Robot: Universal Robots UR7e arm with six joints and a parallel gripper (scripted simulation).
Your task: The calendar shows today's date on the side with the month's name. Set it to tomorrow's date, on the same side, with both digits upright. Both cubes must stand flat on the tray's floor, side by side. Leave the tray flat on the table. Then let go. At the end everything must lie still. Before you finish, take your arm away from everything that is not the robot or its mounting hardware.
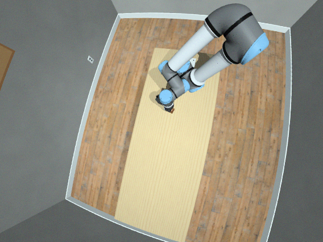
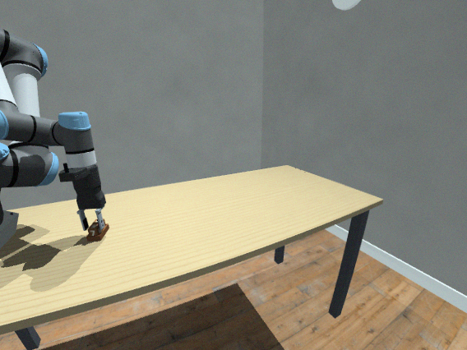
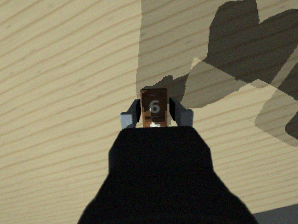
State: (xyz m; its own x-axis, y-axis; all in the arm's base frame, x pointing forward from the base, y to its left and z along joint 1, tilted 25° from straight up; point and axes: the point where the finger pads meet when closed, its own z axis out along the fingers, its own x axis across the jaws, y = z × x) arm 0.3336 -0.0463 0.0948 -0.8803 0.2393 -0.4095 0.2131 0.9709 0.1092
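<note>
My gripper is now 40 mm above the dark brown calendar tray and 20 mm to the right of it.
</note>
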